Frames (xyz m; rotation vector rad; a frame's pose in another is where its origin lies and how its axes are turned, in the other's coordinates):
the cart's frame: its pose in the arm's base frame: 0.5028 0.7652 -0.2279 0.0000 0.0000 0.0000
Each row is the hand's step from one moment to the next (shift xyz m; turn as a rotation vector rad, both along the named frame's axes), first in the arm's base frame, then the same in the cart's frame.
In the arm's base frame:
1: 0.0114 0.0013 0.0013 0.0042 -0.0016 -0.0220
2: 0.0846 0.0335 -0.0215 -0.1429 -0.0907 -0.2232
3: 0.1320 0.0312 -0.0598 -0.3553 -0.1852 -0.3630
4: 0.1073 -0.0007 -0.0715 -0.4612 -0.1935 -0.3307
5: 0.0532 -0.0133 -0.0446 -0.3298 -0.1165 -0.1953
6: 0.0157 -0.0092 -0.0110 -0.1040 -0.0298 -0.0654
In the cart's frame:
1: 0.0114 0.0013 0.0013 0.0042 -0.0016 -0.0220
2: 0.0846 0.0335 -0.0215 -0.1429 -0.0907 -0.2232
3: 0.1320 0.0312 -0.0598 -0.3553 -0.1852 -0.3630
4: 0.1073 -0.0007 -0.0715 -0.4612 -0.1935 -0.3307
5: 0.0532 -0.0133 -0.0446 -0.3298 -0.1165 -0.1953
6: 0.0157 -0.0092 -0.0110 -0.1040 -0.0298 -0.0654

